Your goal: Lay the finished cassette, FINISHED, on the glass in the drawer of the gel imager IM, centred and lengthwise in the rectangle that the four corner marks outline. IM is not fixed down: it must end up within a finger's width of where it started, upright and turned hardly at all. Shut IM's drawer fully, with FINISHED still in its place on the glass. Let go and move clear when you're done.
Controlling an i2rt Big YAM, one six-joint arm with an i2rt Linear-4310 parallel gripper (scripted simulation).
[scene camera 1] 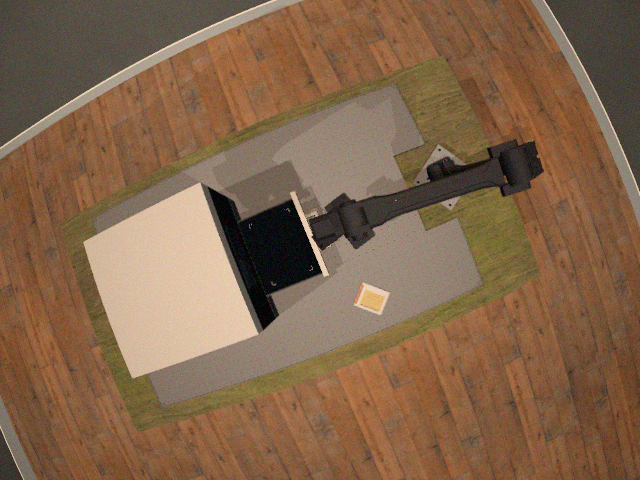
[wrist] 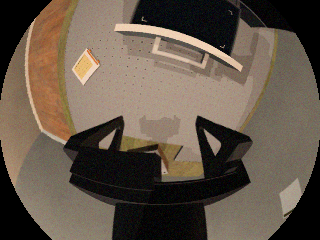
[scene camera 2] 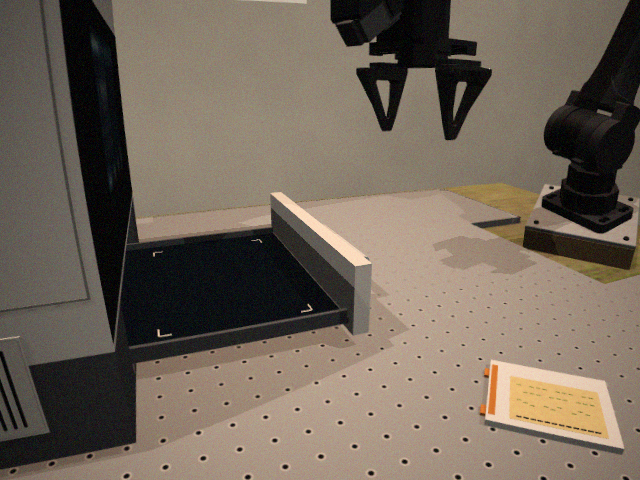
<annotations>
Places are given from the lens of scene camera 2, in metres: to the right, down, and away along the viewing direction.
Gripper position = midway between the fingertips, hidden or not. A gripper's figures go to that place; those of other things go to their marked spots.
my gripper [scene camera 2: 416, 135]: 0.11, -0.12, 0.48
gel imager [scene camera 2: 75, 385]: -0.15, 0.09, 0.25
cassette [scene camera 2: 576, 410]: 0.20, 0.13, 0.31
The marked spots on the gel imager and the cassette are 0.35 m apart.
</annotations>
